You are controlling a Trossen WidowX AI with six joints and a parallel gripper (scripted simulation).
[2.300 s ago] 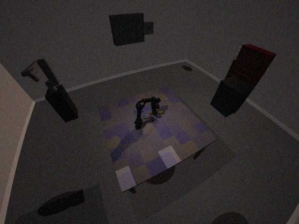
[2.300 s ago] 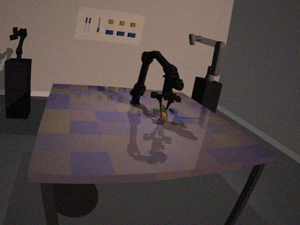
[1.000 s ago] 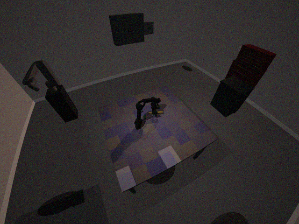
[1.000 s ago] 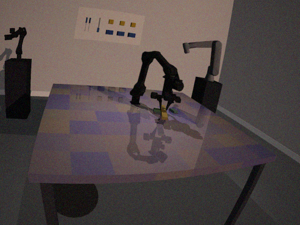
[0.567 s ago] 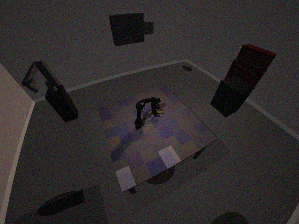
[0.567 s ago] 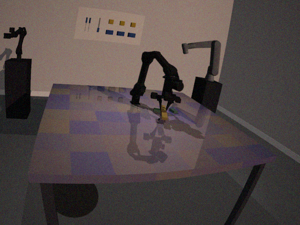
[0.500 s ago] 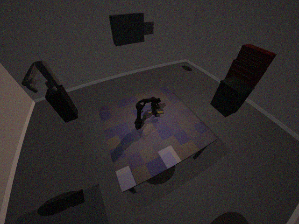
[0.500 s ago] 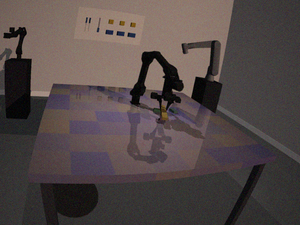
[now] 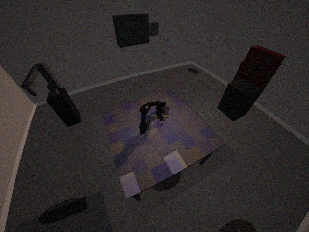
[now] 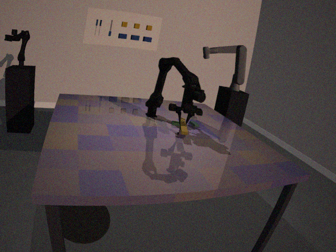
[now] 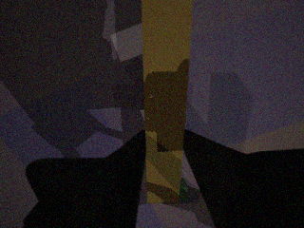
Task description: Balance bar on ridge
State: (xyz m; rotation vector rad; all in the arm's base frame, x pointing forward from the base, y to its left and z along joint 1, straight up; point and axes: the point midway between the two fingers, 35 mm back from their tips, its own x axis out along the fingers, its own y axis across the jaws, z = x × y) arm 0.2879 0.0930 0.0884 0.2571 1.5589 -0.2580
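My gripper tip is 30 mm short of the bar and 10 mm to the left of it.
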